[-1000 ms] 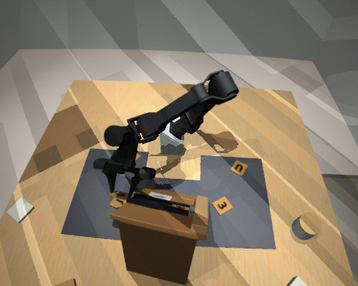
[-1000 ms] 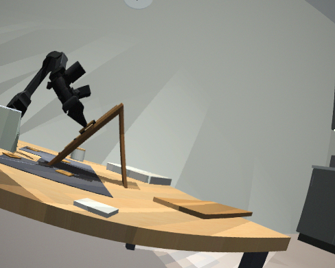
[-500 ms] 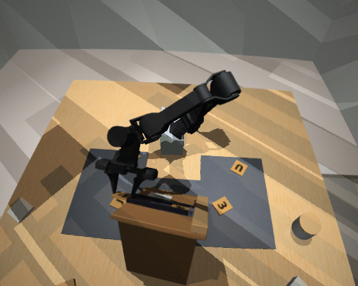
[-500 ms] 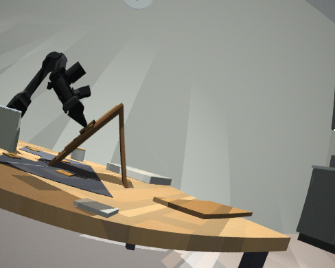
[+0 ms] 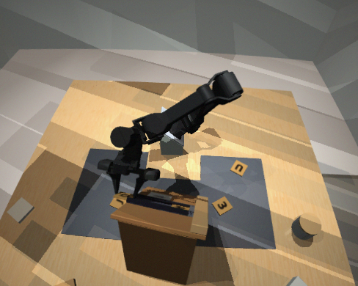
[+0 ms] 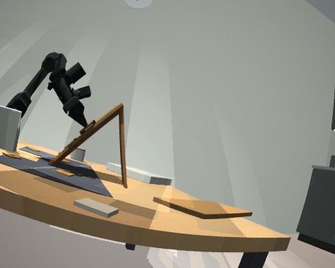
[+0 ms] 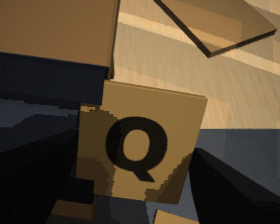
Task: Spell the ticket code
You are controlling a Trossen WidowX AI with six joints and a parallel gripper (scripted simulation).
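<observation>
The tile marked 4 is 170 mm to the left of my gripper tip and 30 mm ahead of it. Also, from my gripper tip: q tile (right at my gripper tip); then dark mat (170 mm below, 130 mm to the left, 130 mm behind); then white ticket (100 mm to the left, 80 mm below, 40 mm behind).
</observation>
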